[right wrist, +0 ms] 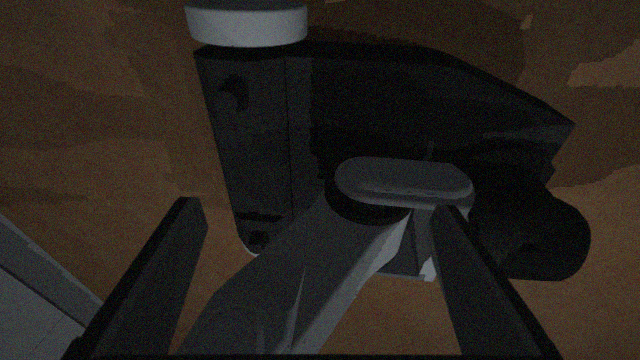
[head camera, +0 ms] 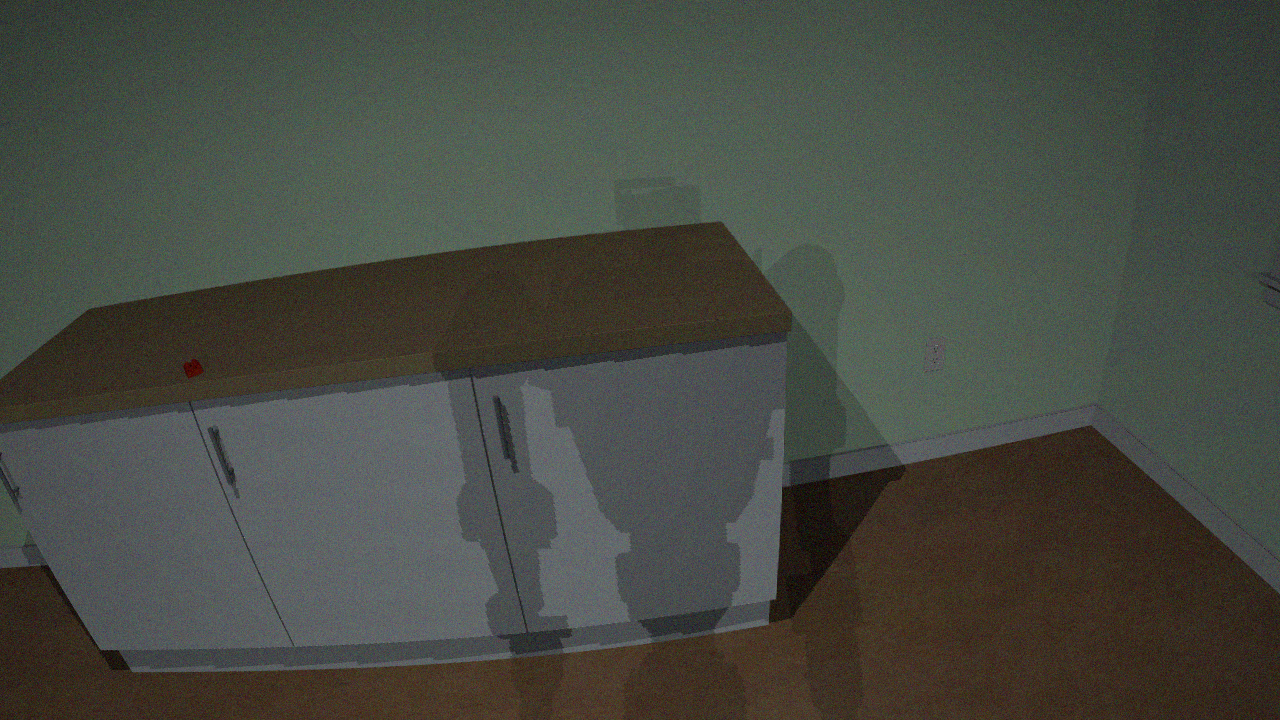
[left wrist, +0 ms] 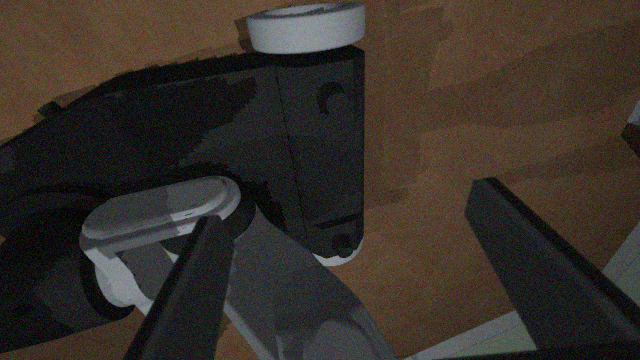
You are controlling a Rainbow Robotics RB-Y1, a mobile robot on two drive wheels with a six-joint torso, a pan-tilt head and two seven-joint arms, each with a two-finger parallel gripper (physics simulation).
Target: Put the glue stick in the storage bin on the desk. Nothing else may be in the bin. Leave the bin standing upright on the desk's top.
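Places are measured from the robot's base along level axes (x right, y up, z back), in centimetres.
Pixels of known places: left gripper, fingertip midpoint: (left wrist: 344, 213); right gripper, fingertip midpoint: (right wrist: 319, 215).
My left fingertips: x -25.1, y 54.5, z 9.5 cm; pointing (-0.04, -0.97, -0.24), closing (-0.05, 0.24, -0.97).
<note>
Behind a point stands the place of what it marks.
The glue stick, the storage bin and the desk do not show in any of the three views. My left gripper (left wrist: 344, 213) @[z 9.5, x -25.1, y 54.5 cm] is open, its two dark fingers wide apart with no object between them; the floor and my own base and arm show behind them. My right gripper (right wrist: 319, 215) @[z 17.4, x 25.1, y 53.5 cm] is open in the same way, with my base and arm behind its fingers. Neither gripper shows in the head view.
A long white cabinet (head camera: 358, 501) @[z -106.6, x -65.0, y 58.5 cm] with a brown wooden top (head camera: 384, 304) @[z -133.2, x -59.5, y 91.1 cm] stands ahead against the green wall. A small red block (head camera: 192, 368) @[z -103.9, x -92.6, y 92.8 cm] lies near the top's front edge at the left. Brown floor (head camera: 1002, 555) @[z -140.0, x 95.3, y 0.1 cm] extends to the right of the cabinet. The room is dim.
</note>
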